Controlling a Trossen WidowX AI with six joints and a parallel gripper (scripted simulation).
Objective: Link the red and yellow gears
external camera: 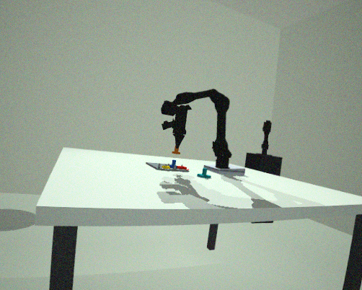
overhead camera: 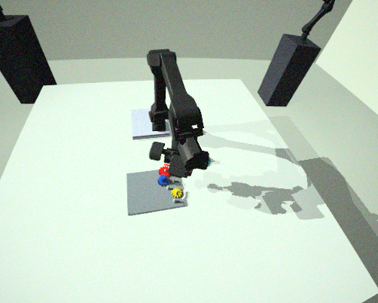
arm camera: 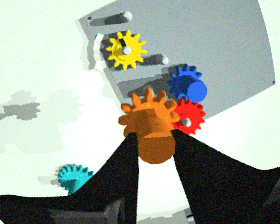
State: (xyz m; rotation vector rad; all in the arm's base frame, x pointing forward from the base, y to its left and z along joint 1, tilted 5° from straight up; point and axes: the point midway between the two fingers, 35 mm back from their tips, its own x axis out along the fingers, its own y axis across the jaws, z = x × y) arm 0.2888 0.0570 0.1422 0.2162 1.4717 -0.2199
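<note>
Right now the blue gear is 1 cm behind my gripper tip, 5 cm to the right of it and 9 cm below it. From my gripper tip the other things lie so: red gear (5 cm behind, 4 cm to the right, 10 cm below); yellow gear (4 cm ahead, 10 cm below); orange gear (1 cm below).
</note>
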